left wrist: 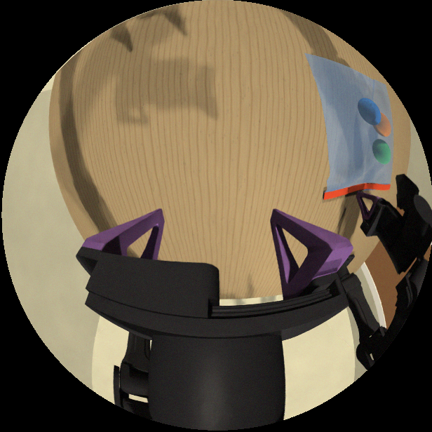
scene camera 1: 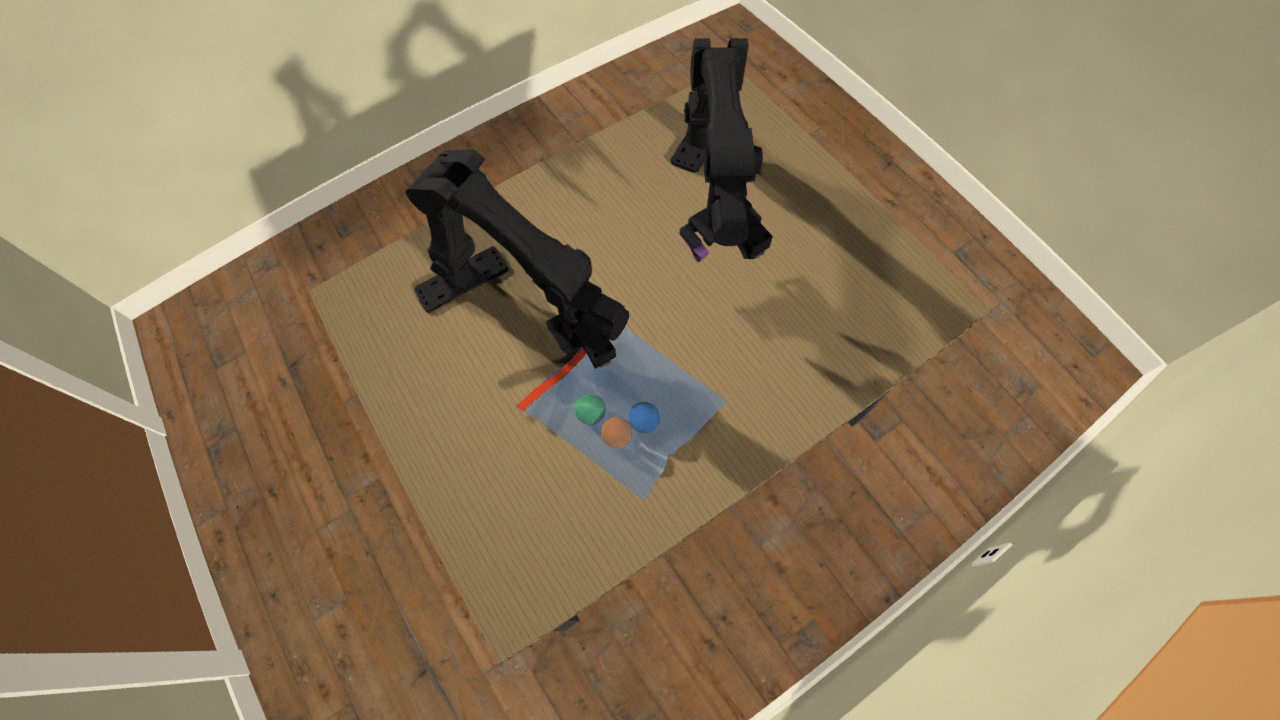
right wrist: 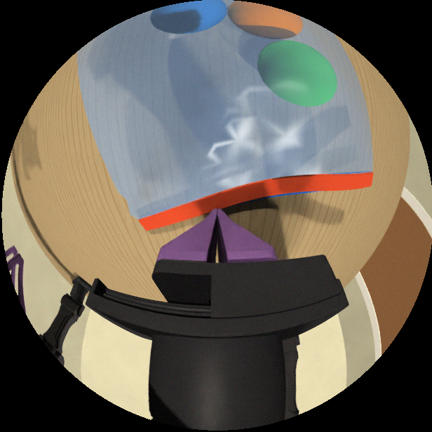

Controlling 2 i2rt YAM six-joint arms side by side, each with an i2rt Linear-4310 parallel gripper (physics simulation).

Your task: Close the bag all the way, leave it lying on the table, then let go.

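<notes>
The translucent blue bag (scene camera 1: 666, 389) (left wrist: 345, 120) (right wrist: 135, 125) lies on the mat, with a green ball (scene camera 1: 589, 409) (left wrist: 382, 151) (right wrist: 298, 73), an orange ball (scene camera 1: 615, 432) (right wrist: 267, 20) and a blue ball (scene camera 1: 644, 417) (left wrist: 369, 110) (right wrist: 189, 16) inside. Its red strip (scene camera 1: 541, 391) (left wrist: 360, 189) (right wrist: 300, 184) is bowed, and a thin blue edge shows below it in the right wrist view. My right gripper (scene camera 1: 580, 356) (right wrist: 216, 214) is shut, its tips at the strip's near edge about midway. Whether they touch is unclear. My left gripper (scene camera 1: 726, 253) (left wrist: 216, 214) is open and empty, above the mat away from the bag.
The tan ribbed mat (scene camera 1: 438, 465) (left wrist: 240, 125) (right wrist: 115, 250) lies under the bag and both arms. Wooden floor (scene camera 1: 295, 537) surrounds it. Arm shadows fall across the mat. The right arm reaches over the bag's top corner.
</notes>
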